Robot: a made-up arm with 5 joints.
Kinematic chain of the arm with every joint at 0, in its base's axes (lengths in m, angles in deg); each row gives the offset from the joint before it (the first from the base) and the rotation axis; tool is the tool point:
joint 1: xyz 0 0 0.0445 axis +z
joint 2: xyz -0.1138 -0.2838 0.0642 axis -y
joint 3: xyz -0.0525 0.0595 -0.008 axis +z
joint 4: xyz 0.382 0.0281 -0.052 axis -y
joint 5: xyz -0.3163 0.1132 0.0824 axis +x
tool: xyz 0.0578 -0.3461 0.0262
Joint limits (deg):
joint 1: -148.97..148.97
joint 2: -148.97..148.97
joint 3: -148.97..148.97
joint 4: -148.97..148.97
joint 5: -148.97..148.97
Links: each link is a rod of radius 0.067 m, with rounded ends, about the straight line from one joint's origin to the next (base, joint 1, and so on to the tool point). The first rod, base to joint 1, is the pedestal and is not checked.
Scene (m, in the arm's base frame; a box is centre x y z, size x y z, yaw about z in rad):
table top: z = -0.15
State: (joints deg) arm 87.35 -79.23 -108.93 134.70 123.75
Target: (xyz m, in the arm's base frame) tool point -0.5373 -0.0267 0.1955
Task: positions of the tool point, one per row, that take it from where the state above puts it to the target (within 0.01 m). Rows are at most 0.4 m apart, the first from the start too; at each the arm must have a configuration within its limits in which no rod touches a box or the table.
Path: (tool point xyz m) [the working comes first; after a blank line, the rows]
Joints at the target: -13.49 -49.40 -148.97 57.16 9.38
Straight joint move there: clear.

1: 0.8858 -0.5231 0.2123
2: 0.6531 -0.7664 0.3168
3: 0.3229 -0.9105 0.3821
4: -0.0415 -0.9109 0.4011
5: -0.3594 -0.7657 0.3763
6: -0.5607 -0.5191 0.3204
7: -0.6139 -0.2469 0.2528
8: -0.5373 -0.0267 0.1955

